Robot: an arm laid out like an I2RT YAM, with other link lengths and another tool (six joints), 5 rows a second.
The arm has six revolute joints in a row. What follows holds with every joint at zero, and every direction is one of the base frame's. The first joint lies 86.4 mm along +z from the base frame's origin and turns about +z. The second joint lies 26.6 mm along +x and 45.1 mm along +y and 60.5 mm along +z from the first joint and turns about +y. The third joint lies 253.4 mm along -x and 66 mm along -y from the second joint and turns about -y. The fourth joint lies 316 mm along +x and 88.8 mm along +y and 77.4 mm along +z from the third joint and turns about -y. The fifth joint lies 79.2 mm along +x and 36.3 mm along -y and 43.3 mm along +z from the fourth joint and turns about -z. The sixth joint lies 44.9 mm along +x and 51 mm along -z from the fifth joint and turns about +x. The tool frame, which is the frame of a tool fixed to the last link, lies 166 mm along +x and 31 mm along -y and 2 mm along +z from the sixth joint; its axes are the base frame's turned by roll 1.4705, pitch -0.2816 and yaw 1.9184 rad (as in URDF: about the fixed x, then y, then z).
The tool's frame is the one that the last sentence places.
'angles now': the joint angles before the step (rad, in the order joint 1, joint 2, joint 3, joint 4, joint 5, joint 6). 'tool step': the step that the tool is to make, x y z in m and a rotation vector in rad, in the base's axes. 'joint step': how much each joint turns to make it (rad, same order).
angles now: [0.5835, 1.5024, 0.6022, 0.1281, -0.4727, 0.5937]
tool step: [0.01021, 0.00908, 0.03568, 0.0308, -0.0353, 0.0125]
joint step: [-0.0020, -0.0578, 0.0473, -0.0614, -0.0149, -0.0060]
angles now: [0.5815, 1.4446, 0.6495, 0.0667, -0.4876, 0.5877]
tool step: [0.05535, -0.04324, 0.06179, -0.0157, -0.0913, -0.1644]
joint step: [-0.1013, -0.1215, 0.0753, -0.1286, 0.0867, -0.0061]
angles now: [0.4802, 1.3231, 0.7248, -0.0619, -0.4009, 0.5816]
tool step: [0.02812, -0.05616, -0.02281, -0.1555, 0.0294, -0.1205]
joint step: [-0.0793, 0.0572, 0.0567, -0.1172, 0.1155, -0.0733]
